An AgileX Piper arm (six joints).
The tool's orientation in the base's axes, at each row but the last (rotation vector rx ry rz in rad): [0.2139, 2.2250, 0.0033]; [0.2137, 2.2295, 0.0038]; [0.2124, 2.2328, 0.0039]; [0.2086, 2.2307, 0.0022]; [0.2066, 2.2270, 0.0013]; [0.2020, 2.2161, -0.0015]
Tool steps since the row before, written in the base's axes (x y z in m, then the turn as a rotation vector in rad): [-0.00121, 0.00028, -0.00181, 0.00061, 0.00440, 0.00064]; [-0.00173, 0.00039, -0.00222, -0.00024, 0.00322, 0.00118]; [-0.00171, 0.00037, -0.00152, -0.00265, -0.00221, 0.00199]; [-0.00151, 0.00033, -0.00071, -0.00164, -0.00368, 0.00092]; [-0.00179, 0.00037, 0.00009, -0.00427, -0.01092, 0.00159]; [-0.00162, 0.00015, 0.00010, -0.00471, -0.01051, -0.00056]
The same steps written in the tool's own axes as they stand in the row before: [0.00219, -0.00005, 0.00015, -0.00019, 0.00448, -0.00024]; [0.00284, -0.00005, 0.00000, -0.00028, 0.00323, -0.00115]; [0.00228, -0.00001, -0.00041, -0.00028, -0.00243, -0.00315]; [0.00152, 0.00005, -0.00076, -0.00028, -0.00380, -0.00159]; [0.00107, 0.00011, -0.00148, -0.00030, -0.01129, -0.00354]; [0.00091, -0.00008, -0.00135, 0.00172, -0.01110, -0.00261]
